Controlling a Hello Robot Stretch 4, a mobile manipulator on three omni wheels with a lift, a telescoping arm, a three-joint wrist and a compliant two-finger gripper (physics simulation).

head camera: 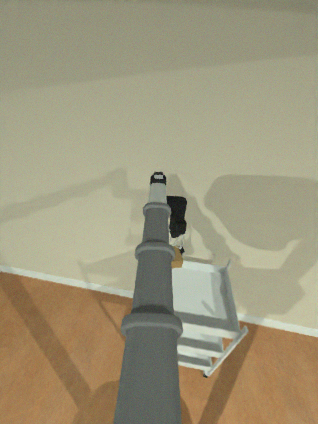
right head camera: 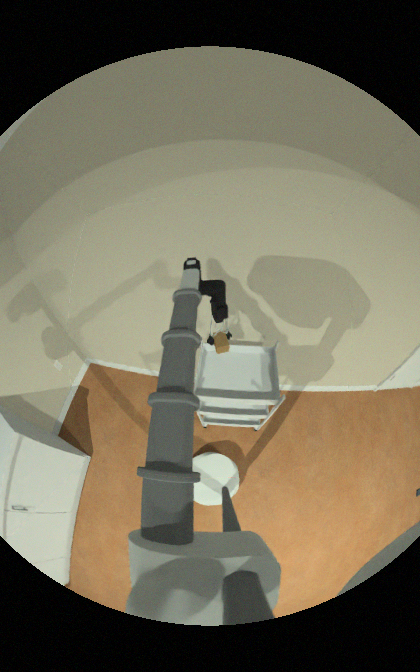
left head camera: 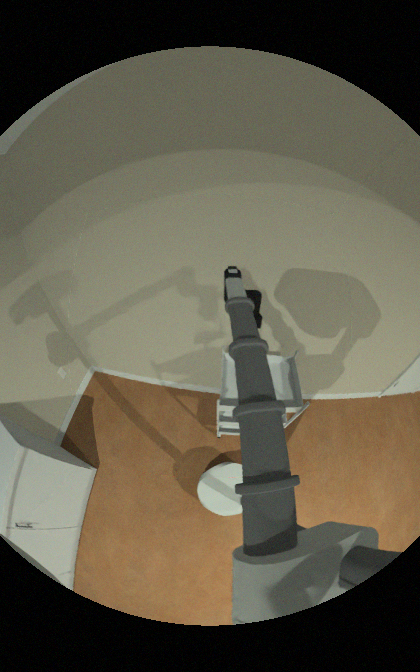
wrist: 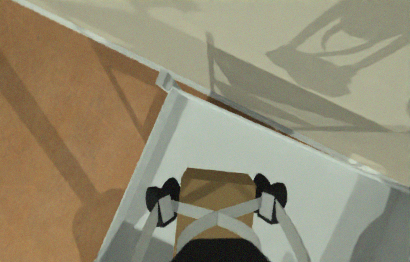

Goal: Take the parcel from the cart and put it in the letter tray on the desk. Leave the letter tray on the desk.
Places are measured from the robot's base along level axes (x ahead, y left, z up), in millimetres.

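Pixels of known places: gripper, fingertip midpoint: (wrist: 215, 191).
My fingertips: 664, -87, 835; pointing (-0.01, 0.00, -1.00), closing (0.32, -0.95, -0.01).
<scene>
Behind a point stands the place of what it marks, as x, y, z.
The parcel, a small brown box (head camera: 177, 258) @[612, -104, 883] (right head camera: 221, 344) (wrist: 220, 191) @[676, -87, 884], is between the two black fingertips of my gripper (right head camera: 220, 338) (wrist: 215, 191) @[664, -86, 835], which is shut on it. The wrist view shows a fingertip against each side of the box. The gripper holds it above the back left part of the white cart's top tray (head camera: 200, 295) @[577, -250, 635] (left head camera: 282, 375) (right head camera: 237, 370) (wrist: 305, 200) @[649, -258, 635], apart from the surface. In the left head camera view my arm hides the parcel and the fingers. The desk and the letter tray cannot be made out in these views.
The cart stands close to the beige wall (head camera: 150, 125) @[876, 42, 1383]. A round white stool-like object (left head camera: 220, 490) (right head camera: 215, 477) stands on the floor in front of it, under my arm. A white cabinet (left head camera: 47, 500) (right head camera: 42, 490) is at the left. A grey surface (right head camera: 390, 555) shows at the lower right.
</scene>
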